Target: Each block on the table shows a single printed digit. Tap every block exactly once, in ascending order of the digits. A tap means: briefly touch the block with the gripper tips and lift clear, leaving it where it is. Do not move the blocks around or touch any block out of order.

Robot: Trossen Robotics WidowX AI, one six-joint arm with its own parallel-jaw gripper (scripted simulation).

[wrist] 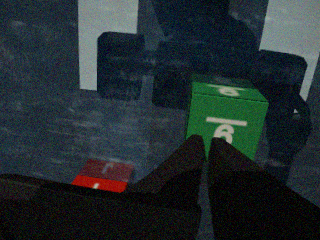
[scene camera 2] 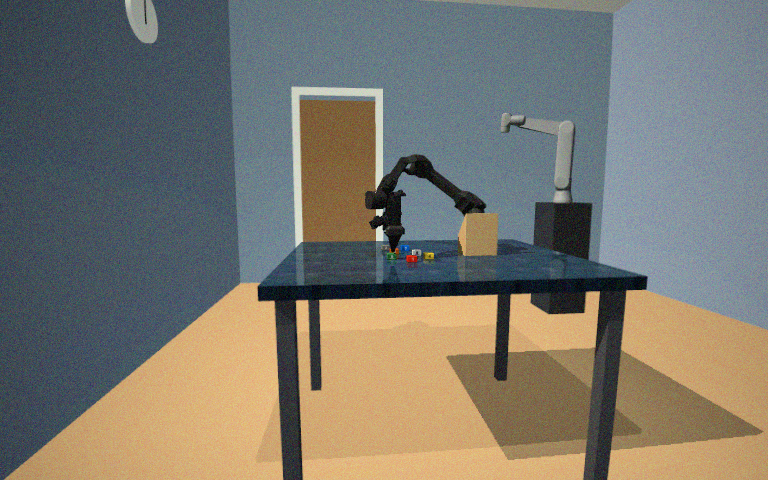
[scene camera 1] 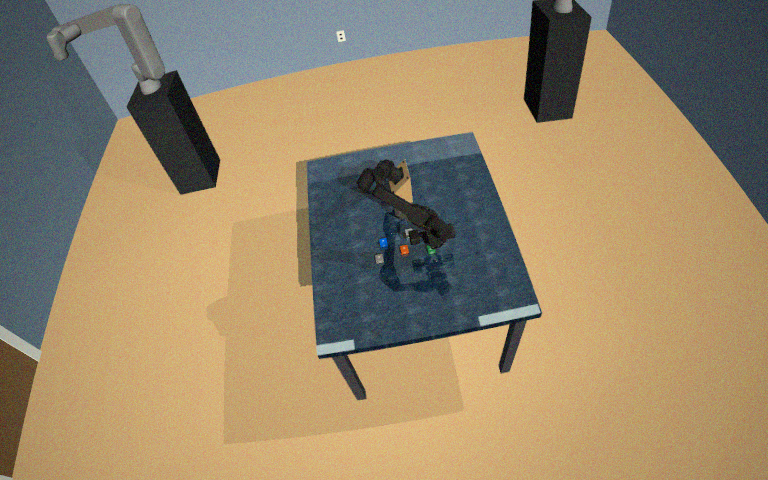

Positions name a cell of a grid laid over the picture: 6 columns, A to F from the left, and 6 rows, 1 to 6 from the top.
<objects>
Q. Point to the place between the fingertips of the gripper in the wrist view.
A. D4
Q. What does the gripper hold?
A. Nothing.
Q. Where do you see a green block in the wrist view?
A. At E3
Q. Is the gripper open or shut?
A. Shut.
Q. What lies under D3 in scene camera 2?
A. The gripper.
</objects>
